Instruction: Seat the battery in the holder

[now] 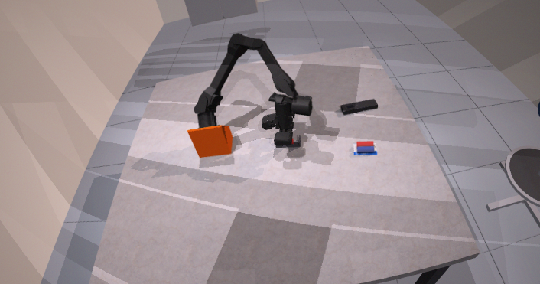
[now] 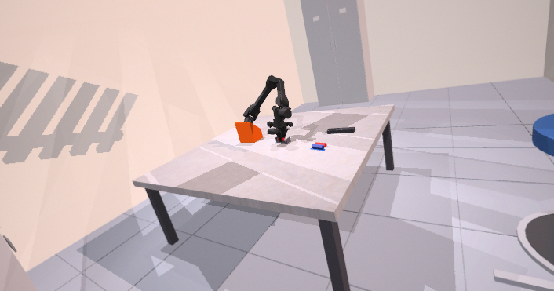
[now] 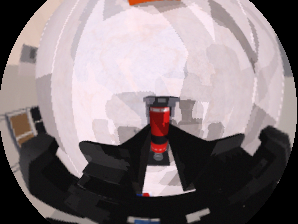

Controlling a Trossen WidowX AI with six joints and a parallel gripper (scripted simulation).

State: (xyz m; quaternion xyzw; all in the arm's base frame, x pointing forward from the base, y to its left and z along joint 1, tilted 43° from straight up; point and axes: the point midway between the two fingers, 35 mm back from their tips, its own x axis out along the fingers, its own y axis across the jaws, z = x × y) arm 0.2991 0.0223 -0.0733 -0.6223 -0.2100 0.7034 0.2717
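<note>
My gripper tip is now 1 cm below the battery. Also, from my gripper tip: black remote-like bar: 33 cm ahead, 16 cm to the left, 1 cm above.
</note>
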